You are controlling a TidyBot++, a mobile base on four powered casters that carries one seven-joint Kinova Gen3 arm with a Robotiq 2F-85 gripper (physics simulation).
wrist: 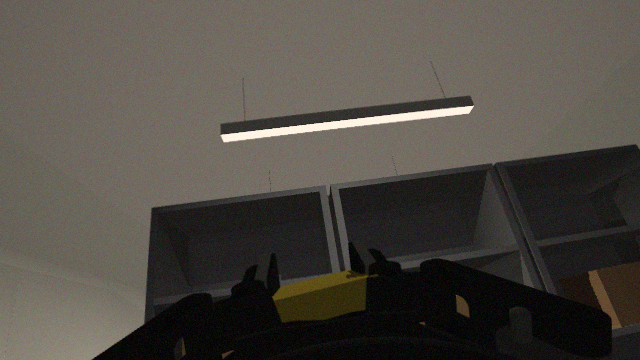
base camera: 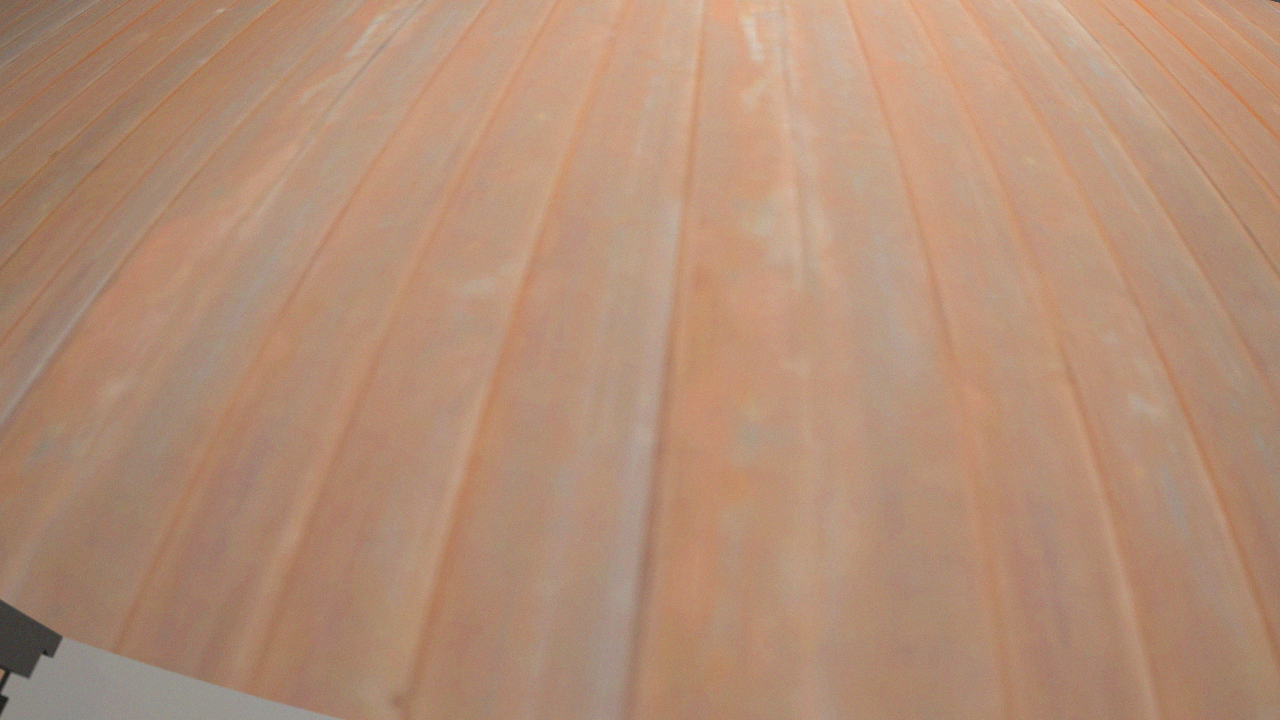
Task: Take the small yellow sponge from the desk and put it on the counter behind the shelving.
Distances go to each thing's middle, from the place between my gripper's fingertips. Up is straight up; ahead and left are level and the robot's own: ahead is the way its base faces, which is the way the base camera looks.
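Small yellow sponge (wrist: 325, 297): my hand 6 cm above it, 1 cm past it.
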